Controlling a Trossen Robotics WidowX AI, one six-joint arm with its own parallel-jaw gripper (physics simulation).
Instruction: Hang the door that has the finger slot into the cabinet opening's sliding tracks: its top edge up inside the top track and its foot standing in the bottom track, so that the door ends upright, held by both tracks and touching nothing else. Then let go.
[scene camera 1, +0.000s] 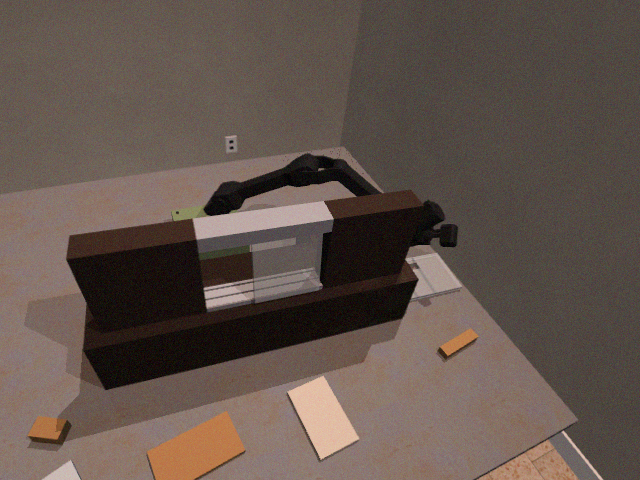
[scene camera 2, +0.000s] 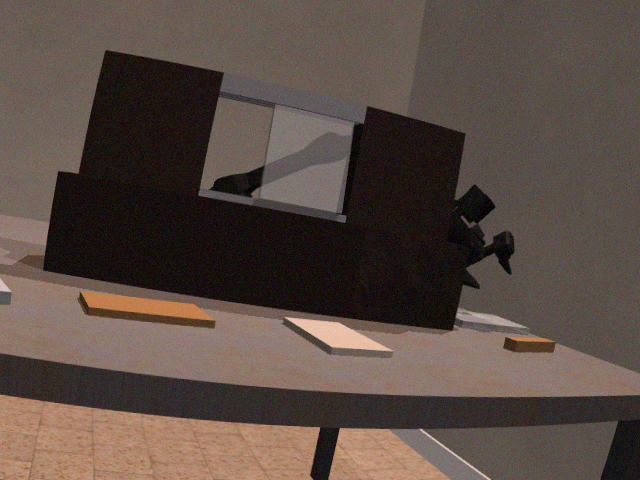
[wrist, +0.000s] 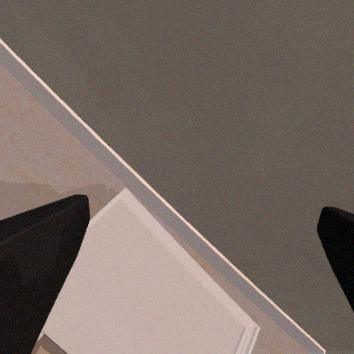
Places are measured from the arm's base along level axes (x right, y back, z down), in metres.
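Pixels of known places: gripper, between the fingertips: (scene camera 1: 439, 240) (scene camera 2: 494, 280) (wrist: 205, 213).
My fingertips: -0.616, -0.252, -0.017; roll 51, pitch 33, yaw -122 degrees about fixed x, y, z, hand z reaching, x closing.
Behind a point stands the place of what it marks, as x, y, z.
The door with the finger slot (scene camera 1: 439, 276) {-0.602, -0.322, 0.067} (scene camera 2: 493, 321) {-0.577, -0.333, 0.067} (wrist: 150, 280) {-0.619, -0.280, 0.067} lies flat on the table beyond the cabinet's right end, by the wall; part of its slot shows at the wrist view's bottom left. My gripper (scene camera 1: 435, 238) {-0.616, -0.252, -0.017} (scene camera 2: 488, 272) {-0.616, -0.252, -0.017} (wrist: 205, 213) {-0.616, -0.252, -0.017} is open and empty above the door, with its left finger over part of the door in the wrist view. The dark cabinet (scene camera 1: 248, 330) {0.011, -0.412, -0.029} (scene camera 2: 232, 258) {0.021, -0.412, 0.008} has a pale top track (scene camera 1: 263, 224) {-0.034, -0.367, -0.299} (scene camera 2: 294, 95) {-0.038, -0.381, -0.286} and a bottom track (scene camera 1: 227, 295) {0.043, -0.353, -0.094} (scene camera 2: 227, 196) {0.043, -0.380, -0.091}. Another clear door (scene camera 1: 286, 268) {-0.081, -0.383, -0.180} (scene camera 2: 307, 165) {-0.084, -0.385, -0.169} stands upright in the opening's right part.
Orange blocks (scene camera 1: 196, 446) {0.162, -0.589, 0.071} (scene camera 1: 458, 342) {-0.515, -0.544, 0.061} (scene camera 1: 49, 429) {0.433, -0.479, 0.051} (scene camera 2: 147, 308) {0.161, -0.614, 0.071} (scene camera 2: 529, 344) {-0.500, -0.562, 0.067} and a cream slab (scene camera 1: 323, 417) {-0.107, -0.613, 0.071} (scene camera 2: 338, 335) {-0.107, -0.617, 0.071} lie before the cabinet. A green board (scene camera 1: 188, 212) {0.084, 0.075, 0.001} is behind it, near the arm's base. The wall runs close along the table's right edge.
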